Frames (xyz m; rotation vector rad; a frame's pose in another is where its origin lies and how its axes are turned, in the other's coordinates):
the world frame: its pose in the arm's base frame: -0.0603 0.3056 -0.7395 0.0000 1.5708 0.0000
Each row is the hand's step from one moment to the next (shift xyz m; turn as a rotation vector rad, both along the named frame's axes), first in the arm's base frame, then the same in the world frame.
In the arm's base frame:
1: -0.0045 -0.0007 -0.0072 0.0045 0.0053 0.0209
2: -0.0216 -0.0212 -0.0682 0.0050 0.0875 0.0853
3: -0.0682 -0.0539 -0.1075 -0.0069 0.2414 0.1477
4: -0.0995 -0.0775 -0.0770 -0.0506 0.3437 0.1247
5: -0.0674 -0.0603 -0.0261 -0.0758 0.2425 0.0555
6: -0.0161 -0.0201 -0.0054 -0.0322 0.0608 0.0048
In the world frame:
1: 0.0072 -0.0007 -0.0045 -0.0209 0.0053 0.0045
2: 0.0682 -0.0212 -0.0216 -0.0853 0.0875 0.0050
3: 0.1075 -0.0539 -0.0682 -0.1477 0.2414 -0.0069
4: 0.0770 -0.0775 -0.0995 -0.1247 0.3437 -0.0506
5: 0.0261 -0.0603 -0.0674 -0.0555 0.2425 -0.0758
6: 0.0054 -0.0201 -0.0161 -0.0048 0.0608 -0.0322

